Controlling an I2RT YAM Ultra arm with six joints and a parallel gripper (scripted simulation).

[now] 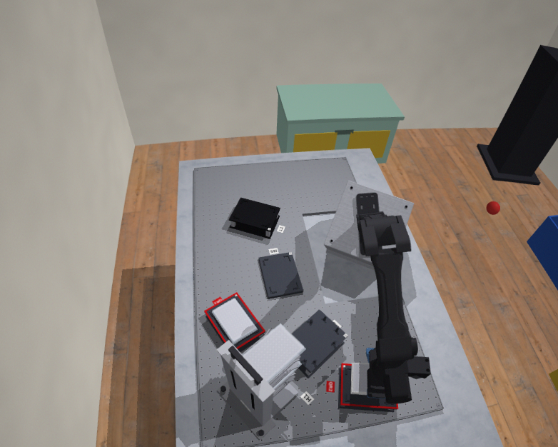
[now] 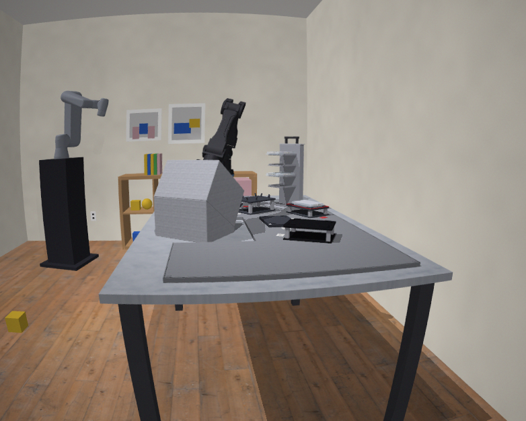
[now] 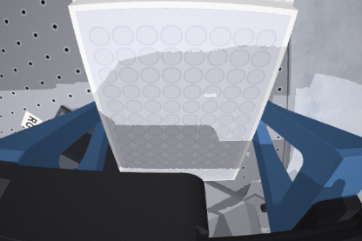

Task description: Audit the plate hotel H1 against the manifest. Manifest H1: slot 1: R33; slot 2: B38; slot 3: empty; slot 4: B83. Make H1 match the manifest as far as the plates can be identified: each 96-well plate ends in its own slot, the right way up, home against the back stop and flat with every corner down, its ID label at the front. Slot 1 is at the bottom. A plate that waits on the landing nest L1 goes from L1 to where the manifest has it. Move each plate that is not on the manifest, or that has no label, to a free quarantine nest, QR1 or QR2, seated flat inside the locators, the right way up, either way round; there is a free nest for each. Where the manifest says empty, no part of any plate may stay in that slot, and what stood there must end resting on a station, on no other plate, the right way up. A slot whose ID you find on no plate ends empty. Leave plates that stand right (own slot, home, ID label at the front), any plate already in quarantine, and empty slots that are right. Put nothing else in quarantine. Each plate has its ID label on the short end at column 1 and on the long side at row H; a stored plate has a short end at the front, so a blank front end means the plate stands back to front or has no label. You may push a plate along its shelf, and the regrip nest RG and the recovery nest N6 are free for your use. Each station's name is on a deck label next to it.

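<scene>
The quarantine nest QR2 is 6 cm below my hand. Round my hand: H1 deck label (17 cm ahead, 4 cm to the left, 9 cm below); regrip nest RG (16 cm ahead, 12 cm to the right, 4 cm below); white 96-well plate (1 cm above).
</scene>
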